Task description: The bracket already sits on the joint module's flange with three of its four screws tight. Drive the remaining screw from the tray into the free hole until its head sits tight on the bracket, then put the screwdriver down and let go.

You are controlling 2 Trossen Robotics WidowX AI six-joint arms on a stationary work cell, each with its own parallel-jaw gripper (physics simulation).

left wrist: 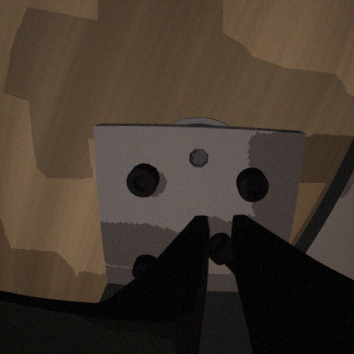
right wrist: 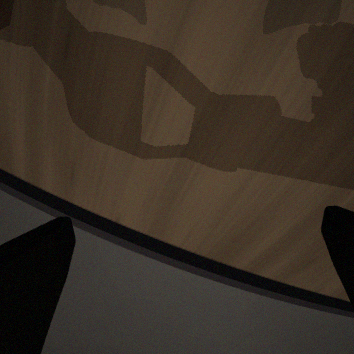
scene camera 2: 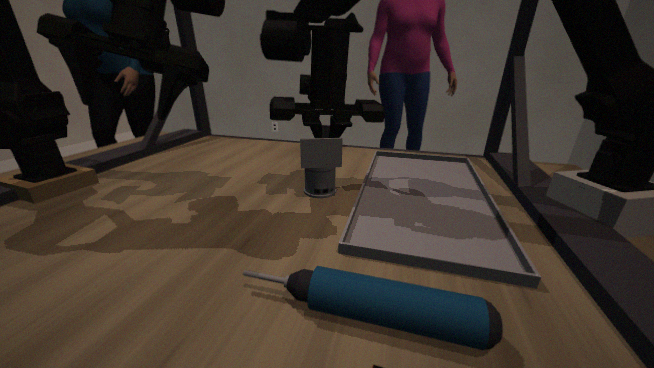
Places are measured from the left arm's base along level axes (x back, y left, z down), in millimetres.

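Where they show: left gripper, fingertip midpoint: [left wrist: 218,226] [scene camera 2: 324,157]; right gripper, fingertip midpoint: [right wrist: 200,226] [scene camera 2: 124,112]; left arm's base, link origin: [scene camera 2: 615,181]; right arm's base, link origin: [scene camera 2: 46,174].
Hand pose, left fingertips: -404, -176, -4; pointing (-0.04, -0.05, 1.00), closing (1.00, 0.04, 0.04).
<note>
Things, the pixels of their top centre, and the offset from my left fingertips, as dx, dy, dz. "spot": a spot on its surface instead.
- upright joint module, top centre: [scene camera 2: 319,159] -8, +0, +2
- third screw head, surface spot: [left wrist: 145,266] spot: -26, +13, -6
- black screw, top centre: [left wrist: 230,268] +4, +10, -11
- blue screwdriver, surface spot: [scene camera 2: 400,307] spot: +11, +316, +32
- shallow grey tray, top centre: [scene camera 2: 423,187] +175, +51, +50
The grey bracket [scene camera 2: 321,152] [left wrist: 117,150] sits on the upright joint module [scene camera 2: 320,181]. Two black screw heads [left wrist: 143,180] [left wrist: 252,185] show on it, and a third screw head [left wrist: 145,266] is partly hidden by a finger. My left gripper [scene camera 2: 327,131] [left wrist: 218,226] is over the bracket's near right part, shut on a black screw [left wrist: 220,248] whose head shows between the fingers; its shank and the free hole are hidden. My right gripper [scene camera 2: 124,110] [right wrist: 200,226] is open and empty, raised at the picture's left. The blue screwdriver [scene camera 2: 400,307] lies on the table at the front.
The shallow grey tray [scene camera 2: 440,266] lies right of the module, behind the screwdriver. Its edge also shows at the right of the left wrist view. Dark frame posts [scene camera 2: 520,115] stand at the table's sides. Two people stand behind the table.
</note>
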